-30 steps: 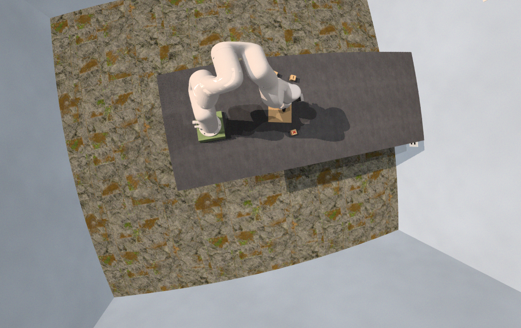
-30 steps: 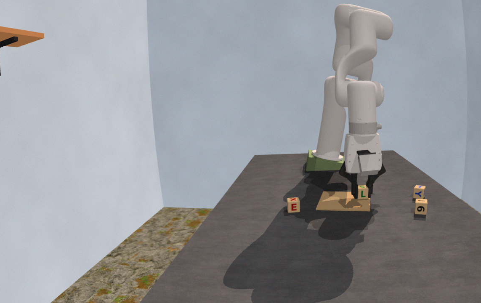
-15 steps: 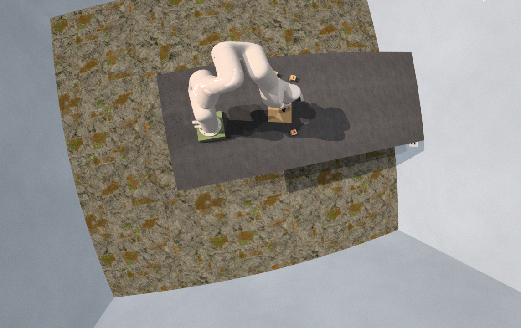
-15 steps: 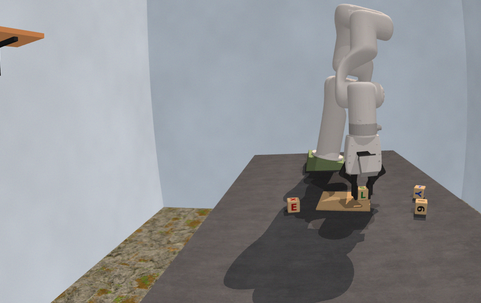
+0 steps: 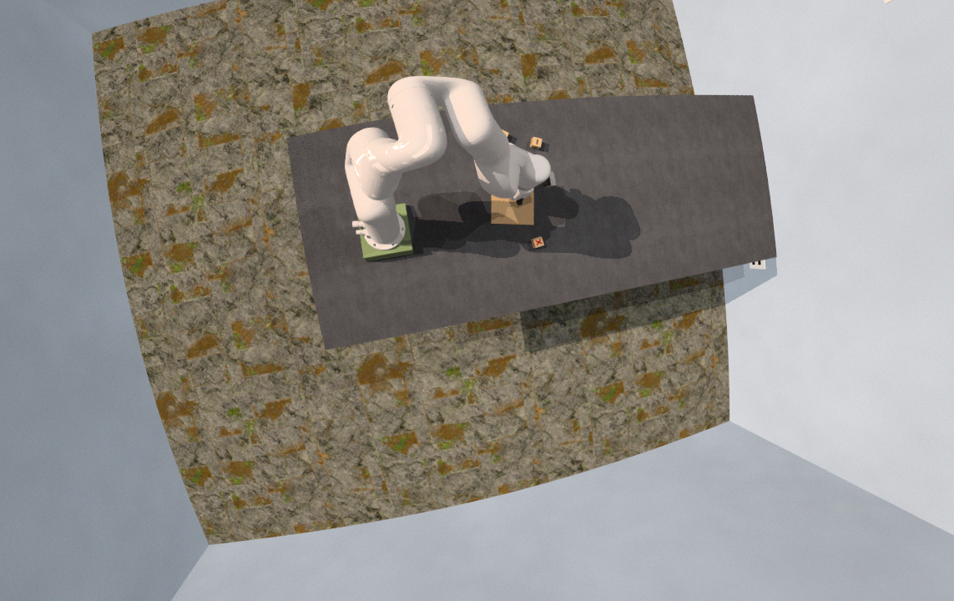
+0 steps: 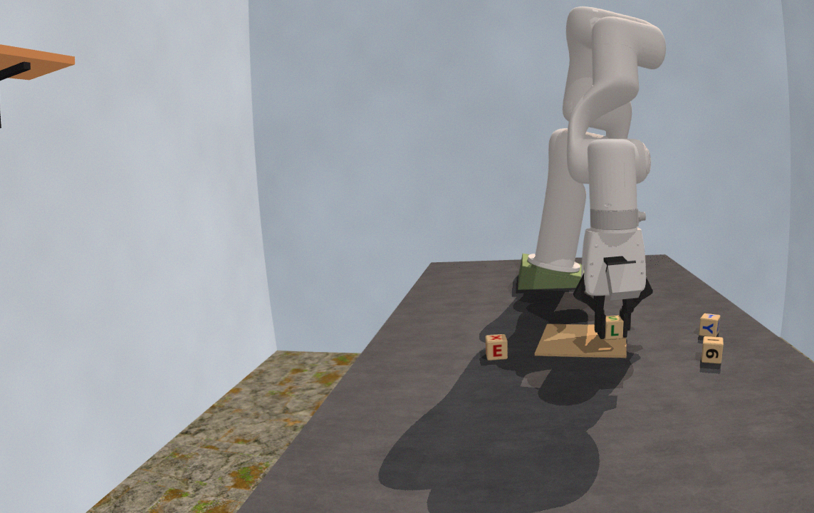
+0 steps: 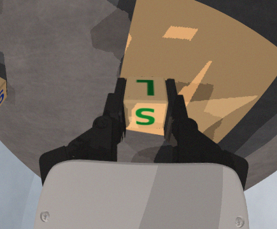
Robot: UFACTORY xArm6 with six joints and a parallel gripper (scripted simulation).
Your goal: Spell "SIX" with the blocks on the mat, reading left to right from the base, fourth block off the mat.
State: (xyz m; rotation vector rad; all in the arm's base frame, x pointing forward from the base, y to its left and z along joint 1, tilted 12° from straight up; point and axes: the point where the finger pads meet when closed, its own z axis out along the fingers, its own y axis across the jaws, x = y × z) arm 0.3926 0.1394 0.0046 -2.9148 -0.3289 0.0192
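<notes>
The S block is 10 mm below my hand. The rest, counted from my hand: tan mat (50 mm to the right, 20 mm below, 10 mm ahead); blue-lettered block (170 mm to the left, 20 mm behind, 10 mm below); I block (150 mm to the left, 90 mm ahead, 10 mm below).
</notes>
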